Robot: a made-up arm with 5 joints. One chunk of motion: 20 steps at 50 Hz.
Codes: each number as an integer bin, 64 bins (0 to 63) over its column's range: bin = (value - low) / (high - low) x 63, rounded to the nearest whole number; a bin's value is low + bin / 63 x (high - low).
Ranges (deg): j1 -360..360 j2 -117.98..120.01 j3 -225.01..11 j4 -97.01..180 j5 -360..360
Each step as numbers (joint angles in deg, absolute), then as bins.
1 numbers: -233.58 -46.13 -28.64 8.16 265.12
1 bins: 11 19 52 24 55
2 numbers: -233.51 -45.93 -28.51 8.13 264.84
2 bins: 11 19 52 24 55
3 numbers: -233.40 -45.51 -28.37 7.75 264.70
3 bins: 11 19 52 24 55
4 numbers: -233.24 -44.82 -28.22 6.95 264.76
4 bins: 11 19 53 24 55
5 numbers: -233.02 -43.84 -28.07 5.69 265.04
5 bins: 11 20 53 23 55
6 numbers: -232.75 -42.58 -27.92 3.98 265.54
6 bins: 11 20 53 23 55
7 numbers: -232.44 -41.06 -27.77 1.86 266.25
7 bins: 11 20 53 22 55
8 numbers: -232.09 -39.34 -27.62 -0.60 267.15
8 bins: 11 21 53 22 55
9 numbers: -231.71 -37.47 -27.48 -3.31 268.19
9 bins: 11 21 53 21 55
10 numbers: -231.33 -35.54 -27.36 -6.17 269.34
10 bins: 11 22 53 21 55
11 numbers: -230.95 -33.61 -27.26 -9.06 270.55
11 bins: 11 22 53 20 55
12 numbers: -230.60 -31.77 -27.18 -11.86 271.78
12 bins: 11 23 53 19 55
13 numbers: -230.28 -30.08 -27.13 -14.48 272.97
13 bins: 11 23 53 19 55
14 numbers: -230.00 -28.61 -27.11 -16.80 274.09
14 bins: 11 24 53 18 55
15 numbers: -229.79 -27.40 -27.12 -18.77 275.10
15 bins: 11 24 53 18 56
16 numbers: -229.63 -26.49 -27.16 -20.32 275.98
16 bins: 11 24 53 17 56
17 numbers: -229.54 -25.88 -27.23 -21.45 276.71
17 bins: 11 24 53 17 56
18 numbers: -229.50 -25.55 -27.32 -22.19 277.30
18 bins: 11 24 53 17 56
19 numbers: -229.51 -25.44 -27.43 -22.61 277.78
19 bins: 11 24 53 17 56
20 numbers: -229.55 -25.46 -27.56 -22.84 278.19
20 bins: 11 24 53 17 56
